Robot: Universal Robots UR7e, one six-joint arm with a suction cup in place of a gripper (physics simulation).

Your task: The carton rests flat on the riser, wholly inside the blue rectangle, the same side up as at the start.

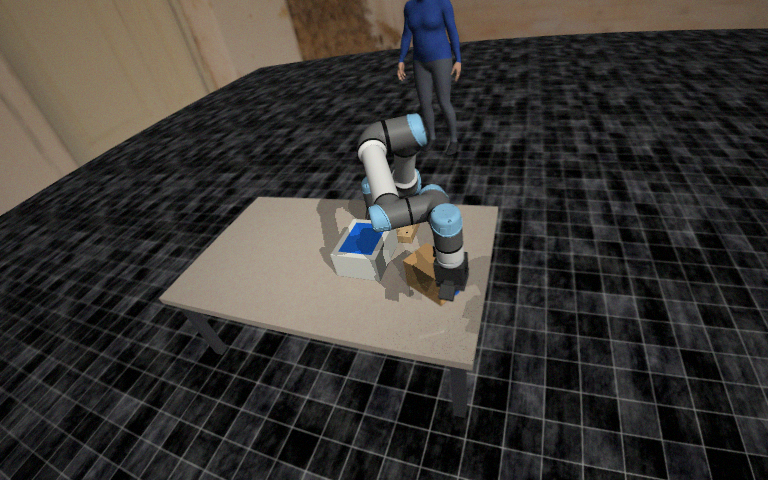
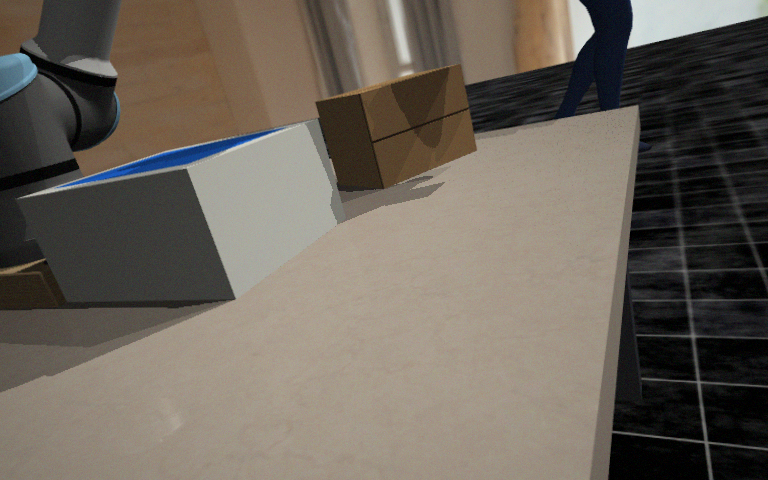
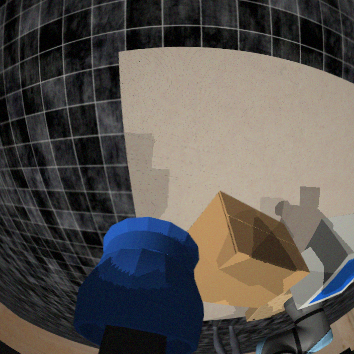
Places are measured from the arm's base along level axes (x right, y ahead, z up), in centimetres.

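Pixels of known places: hand at its tool point: (image 3: 149,256).
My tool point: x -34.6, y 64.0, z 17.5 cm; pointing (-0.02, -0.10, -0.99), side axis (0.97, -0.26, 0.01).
Observation:
Ahead of a thing's pixels: the offset from my tool point to its top centre. Level surfaces: height alone.
The brown carton {dx +8.0, dy -22.9, dz -8.7 cm} (image 1: 419,270) (image 2: 399,124) (image 3: 242,253) rests on the table {dz -21.7 cm} (image 1: 271,278) (image 2: 425,310) (image 3: 228,123), right beside the white riser {dx +37.7, dy -40.1, dz -9.7 cm} (image 1: 355,264) (image 2: 260,190) (image 3: 324,242). The riser's top carries the blue rectangle {dx +37.7, dy -40.1, dz -9.7 cm} (image 1: 359,238) (image 2: 167,157) (image 3: 335,282), and nothing lies on it. My gripper (image 1: 453,295) (image 3: 147,253), a blue suction cup, hangs low at the carton's side away from the riser. It holds nothing, and the carton is not lifted.
A small tan block (image 1: 406,233) (image 3: 267,309) sits near the arm's base, behind the carton. A person in blue (image 1: 430,62) (image 2: 601,56) stands on the floor behind the table. The table's right edge is close to the cup.

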